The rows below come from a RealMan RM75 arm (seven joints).
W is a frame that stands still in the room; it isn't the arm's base.
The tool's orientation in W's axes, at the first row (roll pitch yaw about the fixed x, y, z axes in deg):
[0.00 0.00 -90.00]
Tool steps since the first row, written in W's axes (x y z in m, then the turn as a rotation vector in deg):
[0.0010 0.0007 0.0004 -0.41 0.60 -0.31]
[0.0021 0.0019 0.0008 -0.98 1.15 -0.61]
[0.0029 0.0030 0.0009 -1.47 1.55 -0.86]
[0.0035 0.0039 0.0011 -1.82 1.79 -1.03]
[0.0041 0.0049 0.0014 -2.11 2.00 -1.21]
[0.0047 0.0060 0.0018 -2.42 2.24 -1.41]
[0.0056 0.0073 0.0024 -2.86 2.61 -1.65]
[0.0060 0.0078 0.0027 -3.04 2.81 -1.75]
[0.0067 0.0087 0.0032 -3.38 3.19 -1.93]
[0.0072 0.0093 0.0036 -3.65 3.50 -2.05]
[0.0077 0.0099 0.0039 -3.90 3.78 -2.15]
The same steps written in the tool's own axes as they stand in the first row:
[-0.0007 0.0010 0.0004 -0.60 -0.41 -0.31]
[-0.0019 0.0021 0.0008 -1.15 -0.98 -0.61]
[-0.0030 0.0029 0.0009 -1.55 -1.47 -0.86]
[-0.0039 0.0035 0.0011 -1.79 -1.82 -1.03]
[-0.0049 0.0041 0.0014 -2.00 -2.11 -1.21]
[-0.0060 0.0047 0.0018 -2.24 -2.42 -1.41]
[-0.0073 0.0056 0.0024 -2.61 -2.86 -1.65]
[-0.0078 0.0060 0.0027 -2.81 -3.04 -1.75]
[-0.0087 0.0067 0.0032 -3.19 -3.38 -1.93]
[-0.0093 0.0072 0.0036 -3.50 -3.65 -2.05]
[-0.0099 0.0077 0.0039 -3.78 -3.90 -2.15]

